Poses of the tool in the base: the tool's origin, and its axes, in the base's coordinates. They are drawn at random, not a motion.
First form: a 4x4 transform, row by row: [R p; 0 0 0 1], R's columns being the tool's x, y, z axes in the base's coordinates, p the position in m. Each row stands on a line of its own.
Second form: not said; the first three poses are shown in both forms.
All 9 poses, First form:
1:
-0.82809 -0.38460 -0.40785 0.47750
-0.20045 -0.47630 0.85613 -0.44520
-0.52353 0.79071 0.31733 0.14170
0 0 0 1
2:
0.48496 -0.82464 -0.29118 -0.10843
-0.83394 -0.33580 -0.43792 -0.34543
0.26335 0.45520 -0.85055 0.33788
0 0 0 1
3:
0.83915 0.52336 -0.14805 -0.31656
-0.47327 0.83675 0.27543 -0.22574
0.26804 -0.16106 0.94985 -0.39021
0 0 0 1
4:
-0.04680 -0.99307 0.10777 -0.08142
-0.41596 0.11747 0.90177 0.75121
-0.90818 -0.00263 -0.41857 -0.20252
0 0 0 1
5:
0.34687 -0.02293 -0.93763 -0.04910
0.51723 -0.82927 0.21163 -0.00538
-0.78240 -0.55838 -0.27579 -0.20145
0 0 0 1
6:
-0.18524 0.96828 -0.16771 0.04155
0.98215 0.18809 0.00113 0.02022
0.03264 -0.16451 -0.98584 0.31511
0 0 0 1
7:
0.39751 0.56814 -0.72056 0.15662
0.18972 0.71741 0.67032 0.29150
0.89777 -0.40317 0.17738 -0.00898
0 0 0 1
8:
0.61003 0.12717 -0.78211 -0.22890
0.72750 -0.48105 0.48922 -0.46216
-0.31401 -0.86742 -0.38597 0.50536
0 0 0 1
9:
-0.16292 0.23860 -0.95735 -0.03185
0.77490 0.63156 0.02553 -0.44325
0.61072 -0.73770 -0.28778 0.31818
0 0 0 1
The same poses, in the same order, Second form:
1: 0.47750 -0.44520 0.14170 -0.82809 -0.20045 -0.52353 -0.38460 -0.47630 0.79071
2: -0.10843 -0.34543 0.33788 0.48496 -0.83394 0.26335 -0.82464 -0.33580 0.45520
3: -0.31656 -0.22574 -0.39021 0.83915 -0.47327 0.26804 0.52336 0.83675 -0.16106
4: -0.08142 0.75121 -0.20252 -0.04680 -0.41596 -0.90818 -0.99307 0.11747 -0.00263
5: -0.04910 -0.00538 -0.20145 0.34687 0.51723 -0.78240 -0.02293 -0.82927 -0.55838
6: 0.04155 0.02022 0.31511 -0.18524 0.98215 0.03264 0.96828 0.18809 -0.16451
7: 0.15662 0.29150 -0.00898 0.39751 0.18972 0.89777 0.56814 0.71741 -0.40317
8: -0.22890 -0.46216 0.50536 0.61003 0.72750 -0.31401 0.12717 -0.48105 -0.86742
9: -0.03185 -0.44325 0.31818 -0.16292 0.77490 0.61072 0.23860 0.63156 -0.73770
